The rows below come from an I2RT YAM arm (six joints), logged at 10 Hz.
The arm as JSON. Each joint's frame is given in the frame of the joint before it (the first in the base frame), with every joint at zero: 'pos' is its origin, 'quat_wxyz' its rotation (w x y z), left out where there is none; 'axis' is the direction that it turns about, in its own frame. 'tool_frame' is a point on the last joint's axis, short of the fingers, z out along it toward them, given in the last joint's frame.
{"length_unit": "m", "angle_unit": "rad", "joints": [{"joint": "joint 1", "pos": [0.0, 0.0, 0.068], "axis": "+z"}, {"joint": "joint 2", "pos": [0.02, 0.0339, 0.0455], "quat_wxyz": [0.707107, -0.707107, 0.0, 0.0], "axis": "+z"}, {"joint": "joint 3", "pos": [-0.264, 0.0, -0.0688], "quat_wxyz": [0.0, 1.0, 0.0, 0.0], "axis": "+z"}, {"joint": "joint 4", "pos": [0.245, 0.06, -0.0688], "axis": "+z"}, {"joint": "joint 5", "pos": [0.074, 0.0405, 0.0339], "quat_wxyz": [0.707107, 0.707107, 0.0, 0.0], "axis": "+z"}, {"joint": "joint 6", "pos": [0.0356, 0.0, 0.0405], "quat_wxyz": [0.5, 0.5, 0.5, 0.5], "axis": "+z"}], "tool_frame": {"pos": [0.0, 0.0, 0.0], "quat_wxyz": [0.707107, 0.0, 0.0, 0.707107]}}
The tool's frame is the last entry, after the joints.
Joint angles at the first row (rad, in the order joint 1, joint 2, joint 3, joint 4, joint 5, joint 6):
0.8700, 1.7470, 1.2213, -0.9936, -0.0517, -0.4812
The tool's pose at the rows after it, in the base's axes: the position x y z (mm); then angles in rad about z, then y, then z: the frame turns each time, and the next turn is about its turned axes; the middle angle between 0 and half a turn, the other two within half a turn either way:
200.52 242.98 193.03 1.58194 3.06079 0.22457
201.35 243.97 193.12 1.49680 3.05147 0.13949
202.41 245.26 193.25 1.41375 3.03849 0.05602
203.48 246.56 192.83 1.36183 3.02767 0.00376
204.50 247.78 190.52 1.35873 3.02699 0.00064
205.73 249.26 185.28 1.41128 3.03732 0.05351
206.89 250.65 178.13 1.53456 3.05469 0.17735
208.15 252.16 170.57 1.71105 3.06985 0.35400
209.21 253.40 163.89 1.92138 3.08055 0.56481
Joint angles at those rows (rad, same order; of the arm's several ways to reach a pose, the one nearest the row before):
0.8749, 1.7470, 1.2213, -0.9836, -0.0525, -0.4808
0.8749, 1.7470, 1.2213, -0.9718, -0.0525, -0.4805
0.8749, 1.7470, 1.2213, -0.9565, -0.0528, -0.4805
0.8749, 1.7489, 1.2213, -0.9424, -0.0532, -0.4805
0.8749, 1.7569, 1.2213, -0.9337, -0.0532, -0.4805
0.8749, 1.7744, 1.2213, -0.9280, -0.0532, -0.4805
0.8749, 1.7977, 1.2209, -0.9253, -0.0532, -0.4805
0.8749, 1.8225, 1.2209, -0.9211, -0.0532, -0.4808
0.8749, 1.8443, 1.2209, -0.9169, -0.0528, -0.4809

